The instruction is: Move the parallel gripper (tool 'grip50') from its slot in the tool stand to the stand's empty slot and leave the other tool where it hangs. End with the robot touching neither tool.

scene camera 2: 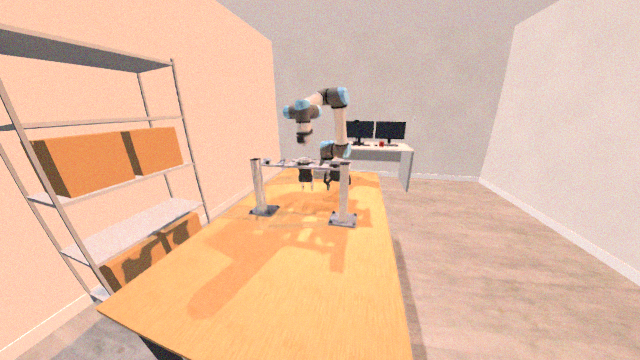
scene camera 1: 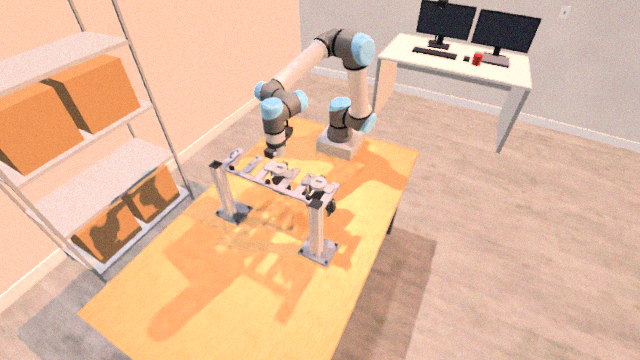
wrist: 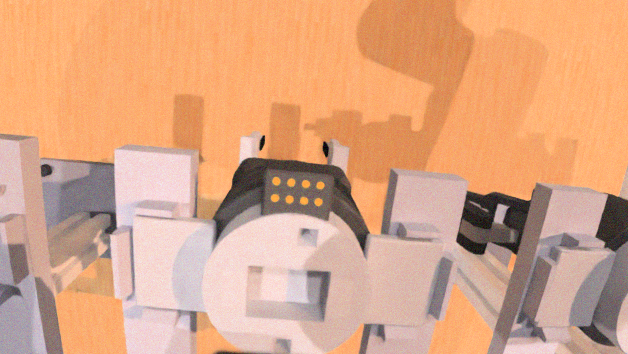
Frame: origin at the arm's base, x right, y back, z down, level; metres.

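Where they show: arm's base at its link origin: (scene camera 1: 339,134).
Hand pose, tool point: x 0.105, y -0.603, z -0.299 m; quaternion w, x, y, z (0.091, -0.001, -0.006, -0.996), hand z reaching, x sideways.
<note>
Things, the pixels of their top centre, and the offset from my tool point. "spot": a spot on its surface instead. Level surfaces: height alone.
- prong at a spot on its surface: (wrist: 17,175) spot: dx +0.106, dy +0.051, dz +0.098 m
- stand's left post at a spot on its surface: (scene camera 1: 225,192) (scene camera 2: 261,185) spot: dx +0.228, dy -0.086, dz +0.208 m
- wooden table at its surface level: dz +0.380 m
The tool stand (scene camera 1: 316,230) (scene camera 2: 344,195) (wrist: 156,175) has three slots. The parallel gripper (scene camera 2: 307,187) (wrist: 294,145) hangs in the middle slot, fingers pointing down and apart, so it is open and empty. Its round top plate (scene camera 1: 278,168) (wrist: 285,240) lies uncovered between two prongs. The arm's bare tool flange (scene camera 1: 274,151) (scene camera 2: 303,138) is above that plate, apart from it. The adaptive gripper (scene camera 1: 316,183) (scene camera 2: 335,177) hangs in the end slot at the right, partly cut off in the wrist view. The empty slot is at the left end, beside a prong (scene camera 1: 253,164) (wrist: 17,175).
The stand's left post (scene camera 1: 225,192) (scene camera 2: 258,185) and right post rise from the wooden table (scene camera 1: 200,280) (scene camera 2: 300,305). The robot base (scene camera 1: 340,143) is behind the stand. A shelf unit with boxes (scene camera 1: 100,92) (scene camera 2: 155,150) is at the left, and a desk (scene camera 1: 450,67) with monitors stands behind.
</note>
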